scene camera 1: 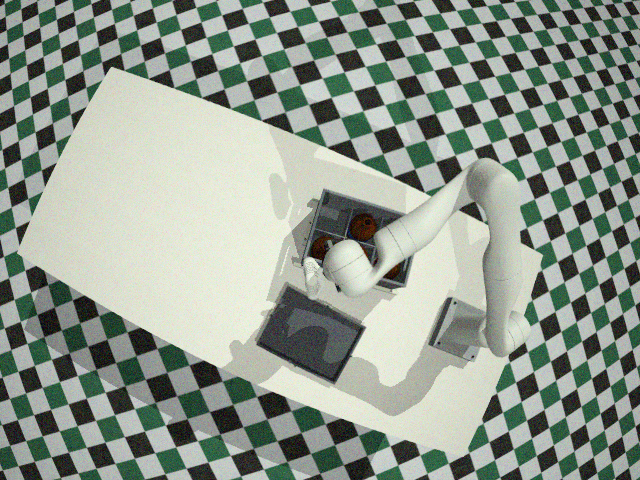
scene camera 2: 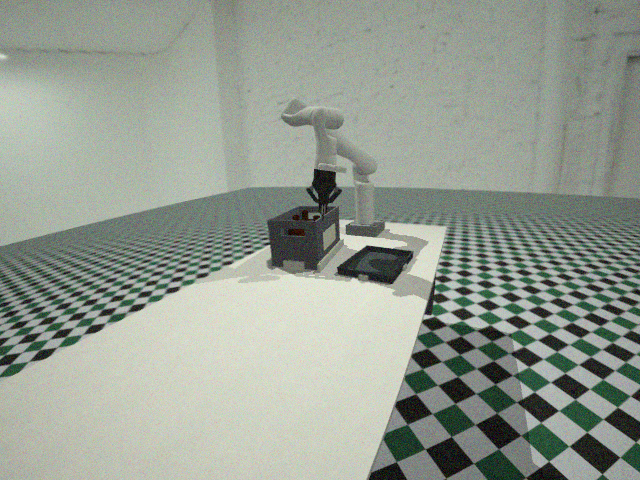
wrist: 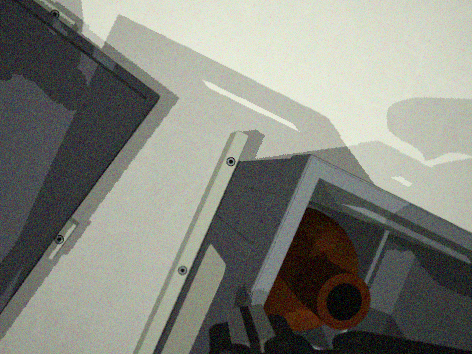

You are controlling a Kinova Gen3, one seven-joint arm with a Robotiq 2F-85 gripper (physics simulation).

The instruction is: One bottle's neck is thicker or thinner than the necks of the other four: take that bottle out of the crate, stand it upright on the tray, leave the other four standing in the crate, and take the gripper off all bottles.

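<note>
A dark grey crate stands on the white table and holds brown bottles; the arm hides some of them from above. In the wrist view one brown bottle stands in the crate's corner cell, its open neck pointing up beside the fingers. My gripper hangs at the crate's rim on the tray side, shut and empty, beside that bottle's neck. The dark flat tray lies next to the crate and holds nothing.
The arm's base sits on the table behind the crate and tray. A pale rail runs along the foot of the crate. The table's edges drop to a checkered floor.
</note>
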